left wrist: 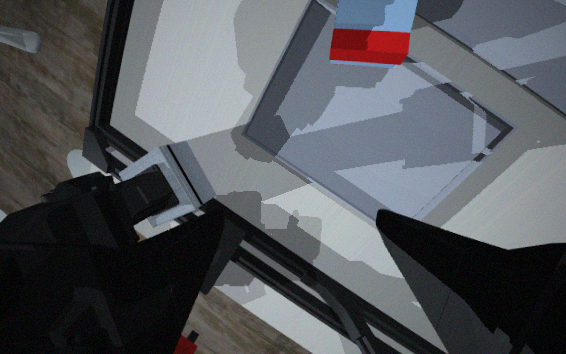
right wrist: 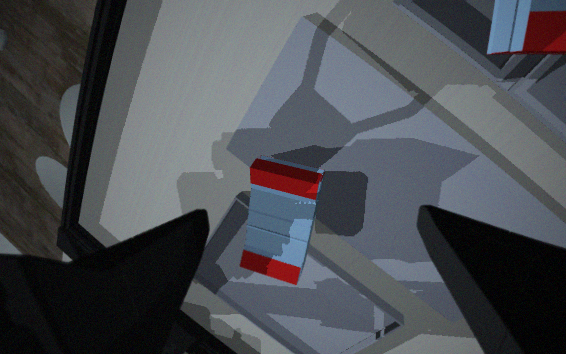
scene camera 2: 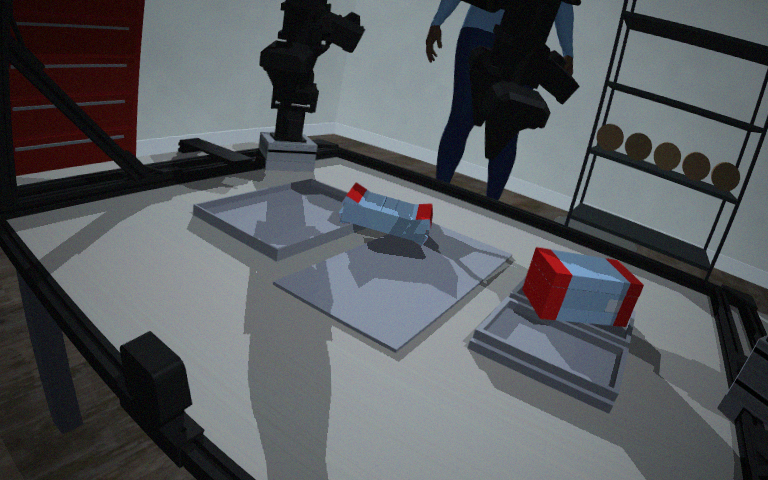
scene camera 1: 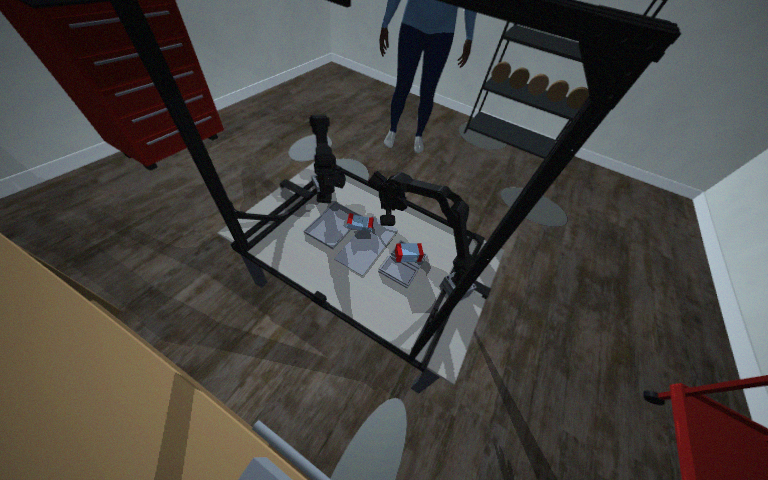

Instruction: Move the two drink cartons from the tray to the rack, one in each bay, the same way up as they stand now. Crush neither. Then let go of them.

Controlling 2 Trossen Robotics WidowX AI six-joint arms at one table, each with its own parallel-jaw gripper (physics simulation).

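Frame: origin at the left arm's base, x ahead, y left, z up, level; millimetres.
Seen in the pictures: left gripper, fingertip midpoint: (left wrist: 300, 216) (scene camera 2: 294, 98); right gripper, fingertip midpoint: (right wrist: 312, 218) (scene camera 2: 482, 141) (scene camera 1: 383, 213); left arm's base, origin of the base link: (left wrist: 154, 191) (scene camera 2: 287, 138).
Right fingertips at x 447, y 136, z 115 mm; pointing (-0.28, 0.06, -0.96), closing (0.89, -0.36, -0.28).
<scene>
Pixels of each thing's top centre, then the offset from my right fingertips to it.
- drink carton, middle of its top: (right wrist: 272, 234) (scene camera 2: 390, 195) (scene camera 1: 360, 219) 98 mm back, 63 mm right, 114 mm down
- tray, middle of its top: (left wrist: 361, 130) (right wrist: 282, 297) (scene camera 2: 297, 206) (scene camera 1: 334, 222) 155 mm back, 182 mm right, 155 mm down
- rack, middle of its top: (scene camera 2: 568, 319) (scene camera 1: 404, 261) 191 mm ahead, 37 mm left, 151 mm down
One drink carton (scene camera 1: 360, 221) (scene camera 2: 386, 213) (left wrist: 372, 45) (right wrist: 280, 225), blue with red ends, lies tilted across the rim of the tray (scene camera 1: 318, 239) (scene camera 2: 235, 233) (left wrist: 360, 155) and over the flat plate. Its middle looks pinched inward. The other carton (scene camera 1: 409, 252) (scene camera 2: 589, 288) (right wrist: 545, 30) sits on its long side in the rear bay of the rack (scene camera 1: 398, 273) (scene camera 2: 543, 369); the front bay is empty. My left gripper (scene camera 1: 323, 198) (left wrist: 300, 216) is open above the tray's side. My right gripper (scene camera 1: 387, 219) (scene camera 2: 492, 152) (right wrist: 312, 218) is open and empty, above the tilted carton, not touching it.
The flat grey plate (scene camera 1: 362, 260) (scene camera 2: 362, 305) lies between tray and rack. Black frame bars edge the table, with a black block (scene camera 2: 152, 376) on the front one. A person (scene camera 1: 424, 67) stands behind the table, beside a shelf unit.
</scene>
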